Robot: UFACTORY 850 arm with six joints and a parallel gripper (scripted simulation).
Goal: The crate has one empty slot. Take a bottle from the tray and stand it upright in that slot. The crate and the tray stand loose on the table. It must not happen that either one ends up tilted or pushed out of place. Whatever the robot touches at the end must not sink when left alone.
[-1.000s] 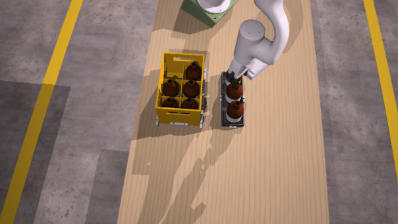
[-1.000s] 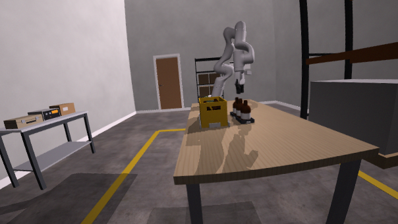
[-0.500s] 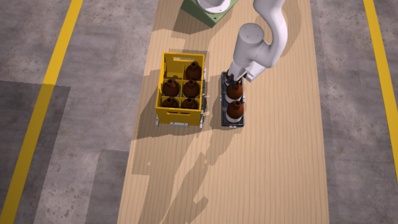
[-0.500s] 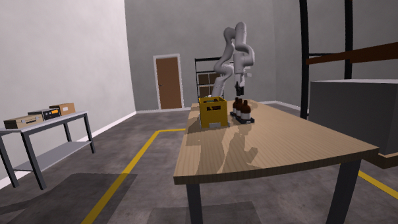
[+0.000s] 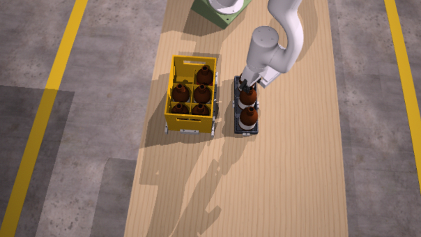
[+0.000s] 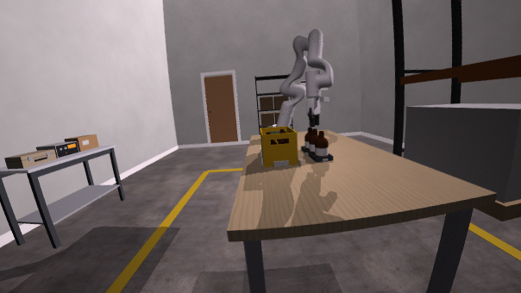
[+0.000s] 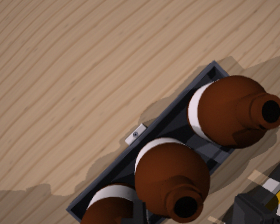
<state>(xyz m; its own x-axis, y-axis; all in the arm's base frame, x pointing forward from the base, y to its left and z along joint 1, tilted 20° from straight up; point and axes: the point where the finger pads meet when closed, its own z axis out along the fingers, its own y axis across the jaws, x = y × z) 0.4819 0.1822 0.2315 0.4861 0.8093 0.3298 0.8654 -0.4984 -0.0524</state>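
The dark tray lies 18 cm below my hand. From my hand the other things lie so: yellow crate: 23 cm to the right, 11 cm below, 7 cm ahead.
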